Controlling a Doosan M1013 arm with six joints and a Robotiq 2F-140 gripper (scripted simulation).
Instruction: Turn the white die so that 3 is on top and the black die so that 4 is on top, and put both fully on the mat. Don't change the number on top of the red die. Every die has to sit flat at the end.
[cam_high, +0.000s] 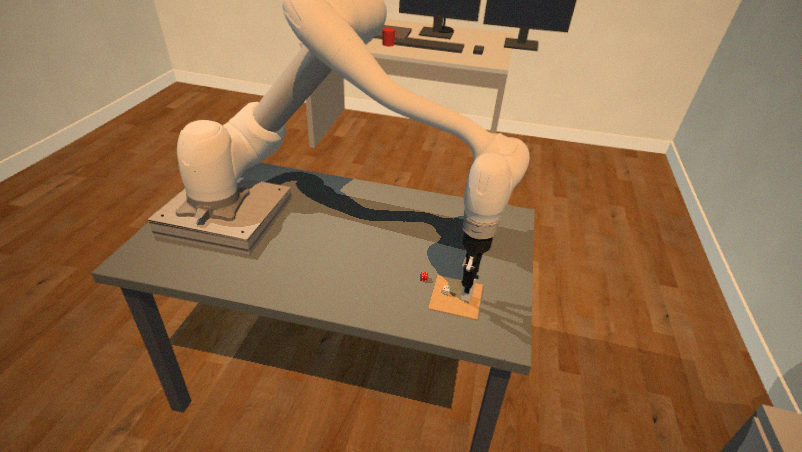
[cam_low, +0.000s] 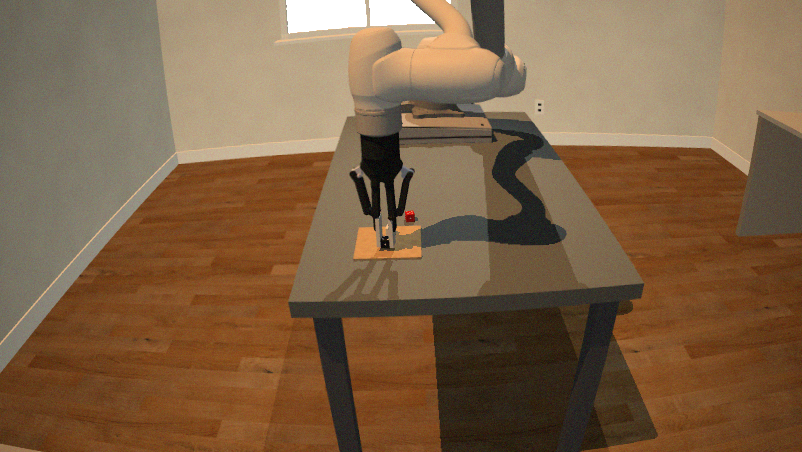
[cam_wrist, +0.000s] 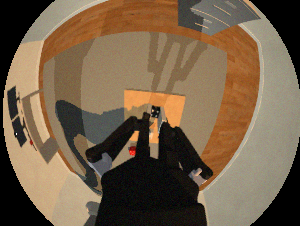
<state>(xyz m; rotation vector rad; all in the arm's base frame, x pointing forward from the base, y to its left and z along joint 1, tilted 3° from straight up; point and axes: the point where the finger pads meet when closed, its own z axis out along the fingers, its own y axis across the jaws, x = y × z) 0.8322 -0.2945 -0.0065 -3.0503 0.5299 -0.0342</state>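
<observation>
Right now my hand is 3 cm above the black die. From my hand the other things lie so: white die (6 cm behind, 3 cm below, 2 cm to the left); orange mat (4 cm below, 3 cm behind, 1 cm to the left); red die (13 cm behind, 7 cm to the left, 4 cm below).
</observation>
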